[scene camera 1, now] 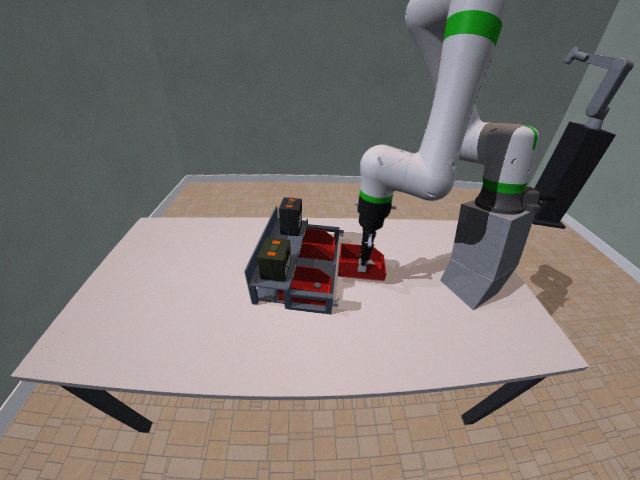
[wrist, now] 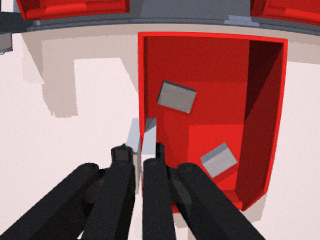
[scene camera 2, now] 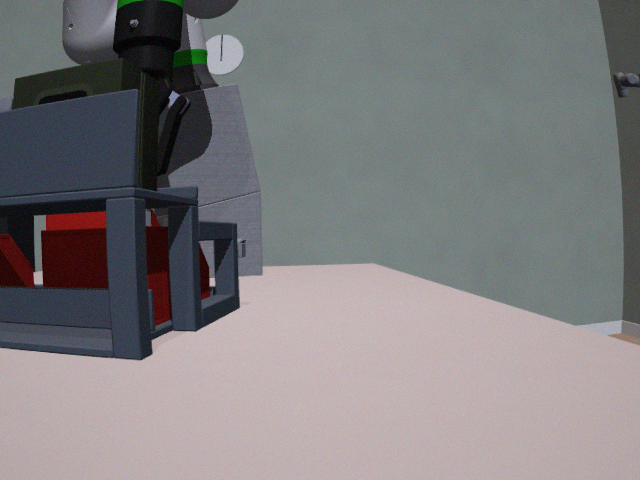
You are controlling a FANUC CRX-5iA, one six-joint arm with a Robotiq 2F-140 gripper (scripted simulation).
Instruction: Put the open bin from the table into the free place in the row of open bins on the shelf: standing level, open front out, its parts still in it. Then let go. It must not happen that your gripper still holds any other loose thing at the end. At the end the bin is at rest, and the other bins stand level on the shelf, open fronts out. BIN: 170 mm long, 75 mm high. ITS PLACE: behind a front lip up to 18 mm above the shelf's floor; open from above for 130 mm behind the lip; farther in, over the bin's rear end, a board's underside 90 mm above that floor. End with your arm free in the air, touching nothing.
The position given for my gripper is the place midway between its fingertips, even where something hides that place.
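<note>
Scene camera 1 gives me my gripper [scene camera 1: 361, 269], along with a red bin [scene camera 1: 349, 253] and a red bin [scene camera 1: 317, 244]. In scene camera 2 I see a red bin [scene camera 2: 74, 258]. The wrist view also shows my gripper [wrist: 144, 133].
</note>
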